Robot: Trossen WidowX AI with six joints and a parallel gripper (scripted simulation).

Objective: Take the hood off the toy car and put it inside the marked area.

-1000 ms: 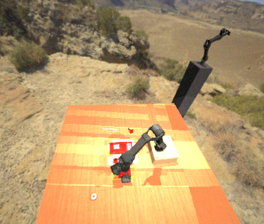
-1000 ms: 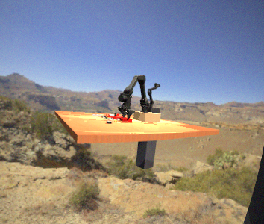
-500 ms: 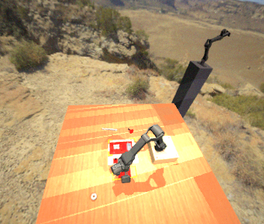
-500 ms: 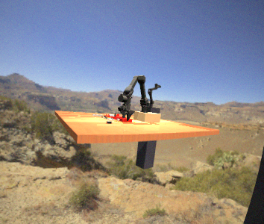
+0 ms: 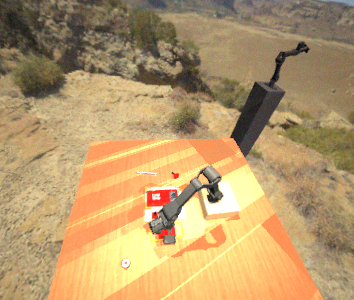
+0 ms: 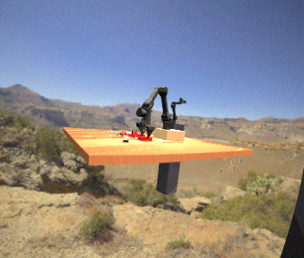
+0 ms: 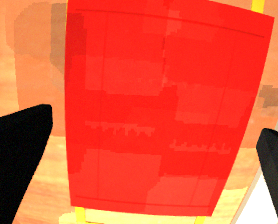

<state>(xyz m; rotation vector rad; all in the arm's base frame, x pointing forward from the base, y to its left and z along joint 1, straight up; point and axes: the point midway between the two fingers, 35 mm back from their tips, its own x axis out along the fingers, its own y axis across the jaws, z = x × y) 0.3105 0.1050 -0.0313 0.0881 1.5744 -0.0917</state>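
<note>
The hood lies right at my gripper tip. From my gripper tip the other things lie so: thin white rod (6 cm ahead, 42 cm to the right, 1 cm below).
</note>
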